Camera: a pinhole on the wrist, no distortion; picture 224 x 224 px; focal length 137.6 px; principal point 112.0 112.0 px. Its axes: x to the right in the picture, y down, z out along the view. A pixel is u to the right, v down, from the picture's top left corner.
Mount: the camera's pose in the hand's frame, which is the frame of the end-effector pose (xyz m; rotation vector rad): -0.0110 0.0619 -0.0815 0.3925 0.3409 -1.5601
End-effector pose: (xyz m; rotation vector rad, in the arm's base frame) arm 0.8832 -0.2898 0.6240 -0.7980 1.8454 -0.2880
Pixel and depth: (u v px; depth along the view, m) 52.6 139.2 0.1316
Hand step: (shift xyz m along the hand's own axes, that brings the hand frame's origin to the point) 0.0109 0.0528 0.0622
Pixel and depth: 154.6 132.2 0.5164
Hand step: 0.0440 -0.3149 0.3096
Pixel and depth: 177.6 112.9 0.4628
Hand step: -0.0275 -0.3431 0.2325
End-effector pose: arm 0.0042 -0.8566 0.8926 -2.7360 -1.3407 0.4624
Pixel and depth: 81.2 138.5 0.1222
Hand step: 0.0084 0.0308 0.0405
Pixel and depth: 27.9 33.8 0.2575
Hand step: -0.1646 0.0908 0.2152
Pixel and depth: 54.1 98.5 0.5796
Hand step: -0.0859 0.0209 0.5441
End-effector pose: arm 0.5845 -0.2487 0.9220 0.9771 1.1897 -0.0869
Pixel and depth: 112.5 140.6 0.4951
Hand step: 0.0738 -0.1649 0.3624
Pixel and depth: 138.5 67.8 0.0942
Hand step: -0.0449 0.0042 -0.0064
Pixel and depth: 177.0 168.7 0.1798
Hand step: 0.0554 -0.0967 0.0428
